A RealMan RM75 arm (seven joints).
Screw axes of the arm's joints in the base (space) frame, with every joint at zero. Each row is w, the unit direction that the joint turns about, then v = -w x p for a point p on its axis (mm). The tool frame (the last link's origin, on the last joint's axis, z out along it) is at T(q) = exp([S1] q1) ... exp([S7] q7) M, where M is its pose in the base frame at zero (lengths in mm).
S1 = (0, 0, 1, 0, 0, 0)
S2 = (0, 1, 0, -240.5, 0, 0)
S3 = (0, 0, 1, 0, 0, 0)
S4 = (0, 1, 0, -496.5, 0, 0)
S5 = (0, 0, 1, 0, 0, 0)
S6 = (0, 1, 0, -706.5, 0, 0)
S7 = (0, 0, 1, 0, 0, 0)
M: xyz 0 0 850.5 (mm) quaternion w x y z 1 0 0 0
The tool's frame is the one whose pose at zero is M.
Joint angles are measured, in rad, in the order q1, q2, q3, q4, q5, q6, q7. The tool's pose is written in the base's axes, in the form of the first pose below.
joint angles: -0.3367 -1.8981 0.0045 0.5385 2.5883 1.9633 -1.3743
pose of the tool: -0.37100 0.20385 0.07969 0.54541 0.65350 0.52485 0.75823 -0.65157 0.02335
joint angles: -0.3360 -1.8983 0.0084 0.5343 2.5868 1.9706 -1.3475
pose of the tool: -0.36978 0.20298 0.07886 0.56369 0.63659 0.52632 0.74015 -0.67214 0.02026
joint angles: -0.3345 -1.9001 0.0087 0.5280 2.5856 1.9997 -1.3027
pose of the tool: -0.36575 0.20010 0.07773 0.58837 0.60469 0.53682 0.70420 -0.70948 0.02736
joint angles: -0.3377 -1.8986 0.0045 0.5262 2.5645 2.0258 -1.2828
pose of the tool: -0.36111 0.20150 0.08042 0.59802 0.57143 0.56199 0.67747 -0.73507 0.02652
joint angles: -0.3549 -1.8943 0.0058 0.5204 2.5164 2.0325 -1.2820
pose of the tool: -0.35458 0.21176 0.08472 0.60267 0.52917 0.59731 0.65366 -0.75671 0.01086
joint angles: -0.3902 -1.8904 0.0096 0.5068 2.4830 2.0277 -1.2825
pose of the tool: -0.34522 0.22731 0.08619 0.61275 0.48972 0.62025 0.62309 -0.78215 0.00199
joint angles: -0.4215 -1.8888 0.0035 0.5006 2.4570 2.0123 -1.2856
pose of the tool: -0.33807 0.24174 0.08796 0.61863 0.45588 0.63990 0.60550 -0.79563 -0.01854
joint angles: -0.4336 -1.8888 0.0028 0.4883 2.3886 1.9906 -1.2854
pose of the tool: -0.33290 0.25318 0.09130 0.60602 0.40612 0.68396 0.59849 -0.79919 -0.05575
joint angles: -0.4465 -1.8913 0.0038 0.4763 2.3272 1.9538 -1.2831
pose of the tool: -0.32911 0.26522 0.09318 0.59473 0.36178 0.71793 0.60032 -0.79383 -0.09727
